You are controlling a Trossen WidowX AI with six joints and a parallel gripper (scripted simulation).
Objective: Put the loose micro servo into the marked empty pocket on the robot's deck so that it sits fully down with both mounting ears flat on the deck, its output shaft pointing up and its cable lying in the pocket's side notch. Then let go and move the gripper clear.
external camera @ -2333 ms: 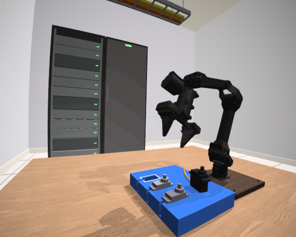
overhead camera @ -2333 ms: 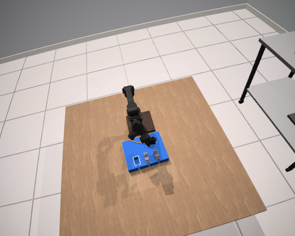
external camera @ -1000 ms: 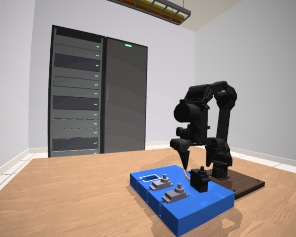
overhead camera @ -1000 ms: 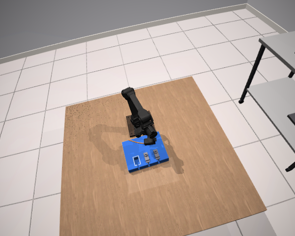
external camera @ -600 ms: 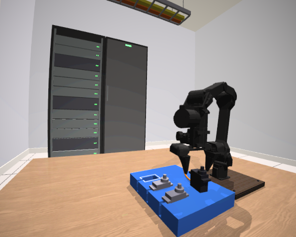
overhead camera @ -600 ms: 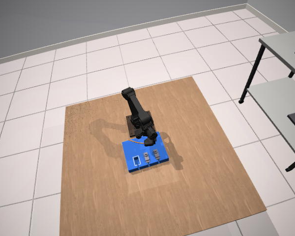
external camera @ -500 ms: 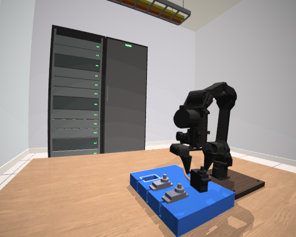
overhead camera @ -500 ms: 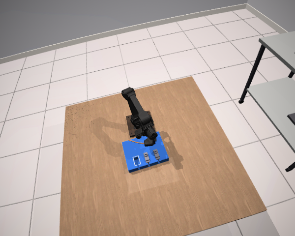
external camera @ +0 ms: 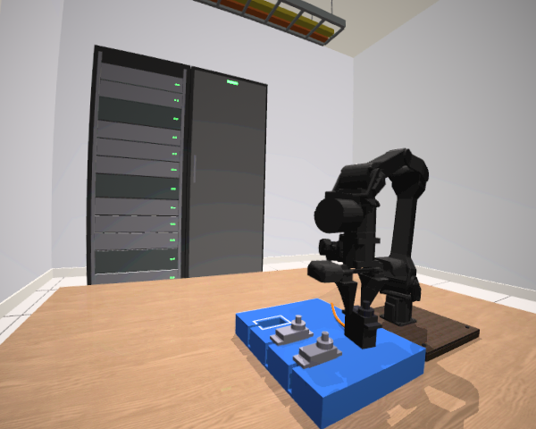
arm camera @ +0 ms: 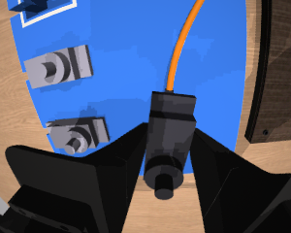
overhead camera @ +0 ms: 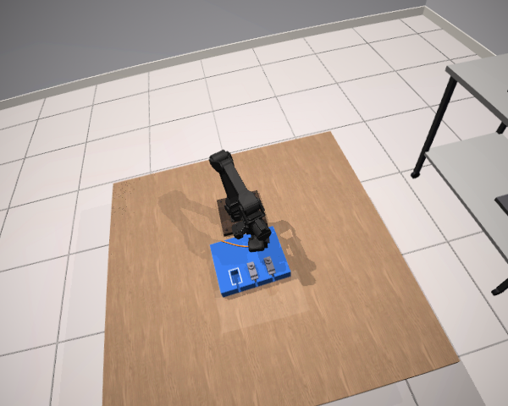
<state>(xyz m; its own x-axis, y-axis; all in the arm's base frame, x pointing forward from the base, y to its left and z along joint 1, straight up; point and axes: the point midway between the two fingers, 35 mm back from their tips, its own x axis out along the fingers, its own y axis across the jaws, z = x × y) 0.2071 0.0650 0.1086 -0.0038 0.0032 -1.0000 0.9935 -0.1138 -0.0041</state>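
Right now the deck is 7 cm below my gripper tip and 5 cm to the right of it.
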